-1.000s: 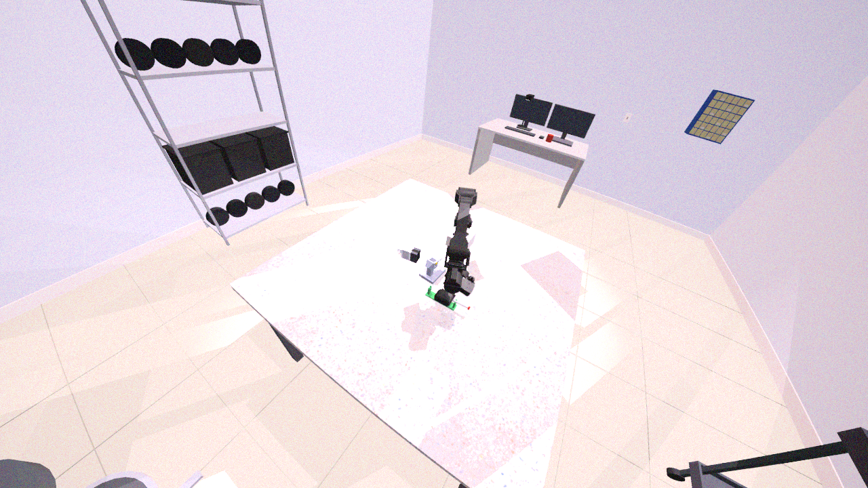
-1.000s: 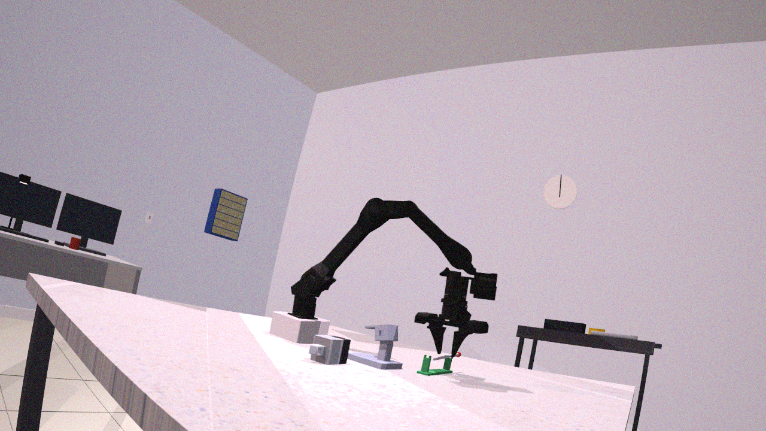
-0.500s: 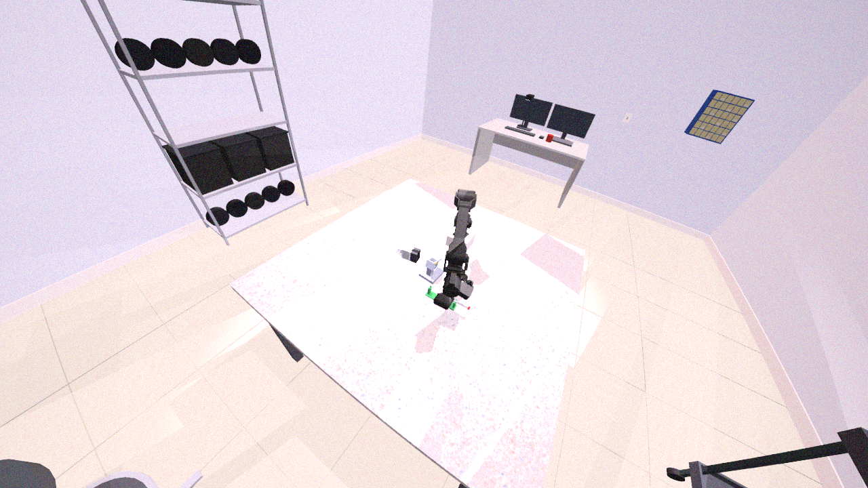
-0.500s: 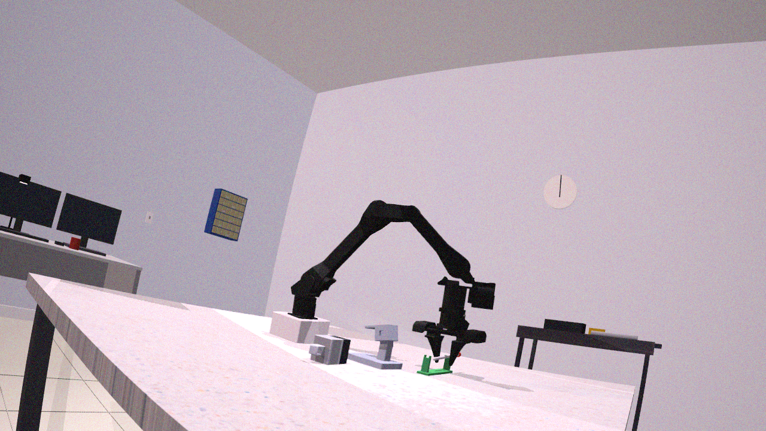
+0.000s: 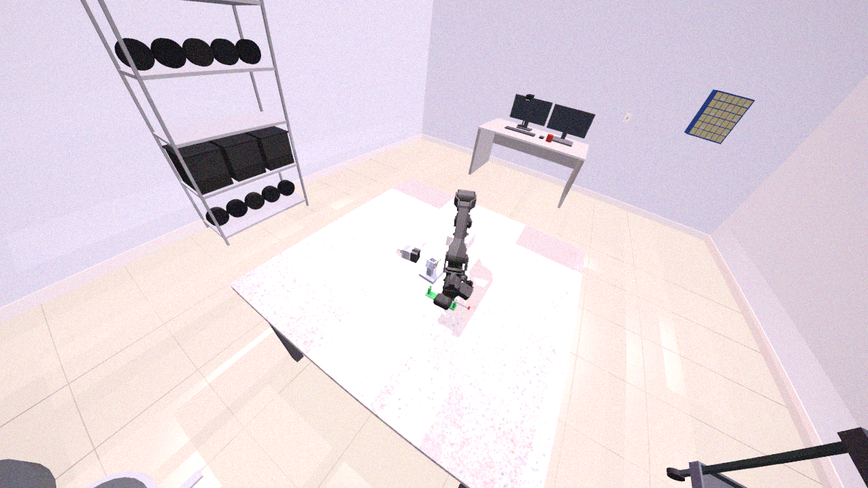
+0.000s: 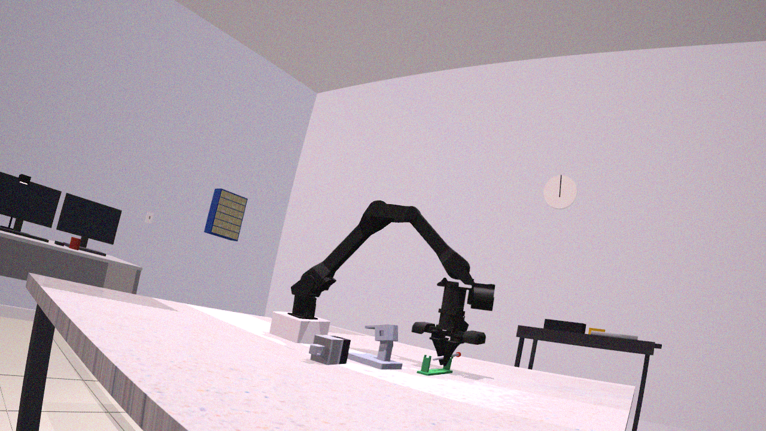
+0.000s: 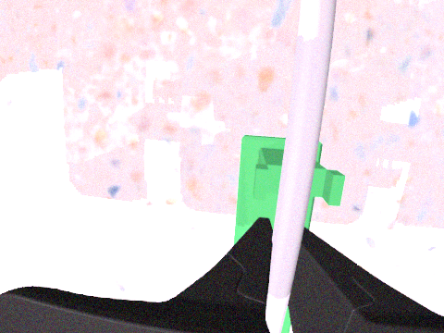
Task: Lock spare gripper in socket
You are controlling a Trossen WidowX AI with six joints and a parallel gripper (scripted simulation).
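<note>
Right now the cradle is 1 cm ahead of my gripper tip, 4 cm to the right of it and 1 cm above it. Round my gripper tip: spare gripper (8 cm behind, 32 cm to the right, 1 cm above); then grey mount (8 cm behind, 16 cm to the right, 3 cm above).
</note>
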